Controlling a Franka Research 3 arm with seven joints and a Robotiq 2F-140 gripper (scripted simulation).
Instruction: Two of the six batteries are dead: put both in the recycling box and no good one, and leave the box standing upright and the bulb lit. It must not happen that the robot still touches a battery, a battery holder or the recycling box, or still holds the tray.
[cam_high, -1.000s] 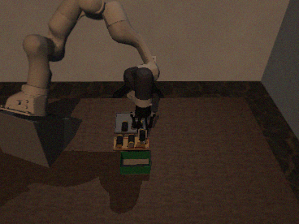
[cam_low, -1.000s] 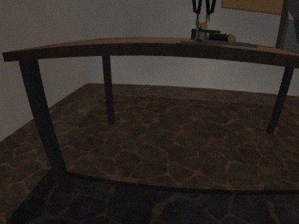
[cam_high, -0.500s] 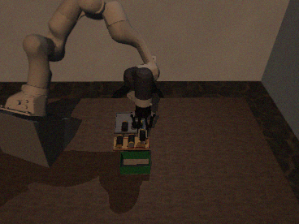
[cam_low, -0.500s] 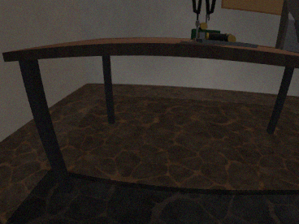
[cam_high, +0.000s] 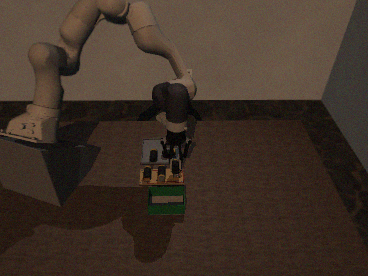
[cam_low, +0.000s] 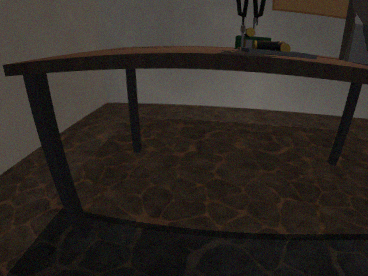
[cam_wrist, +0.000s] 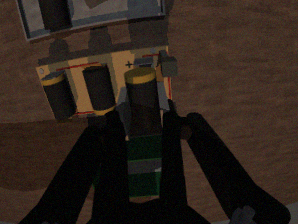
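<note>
Right now my hand is 40 mm to the right of the yellow bulb, 30 mm short of it and 10 mm above it. From my hand the other things lie so: grey tray 170 mm to the left, 90 mm below, 70 mm behind; green recycling box 160 mm to the right, 80 mm below, 40 mm behind.
</note>
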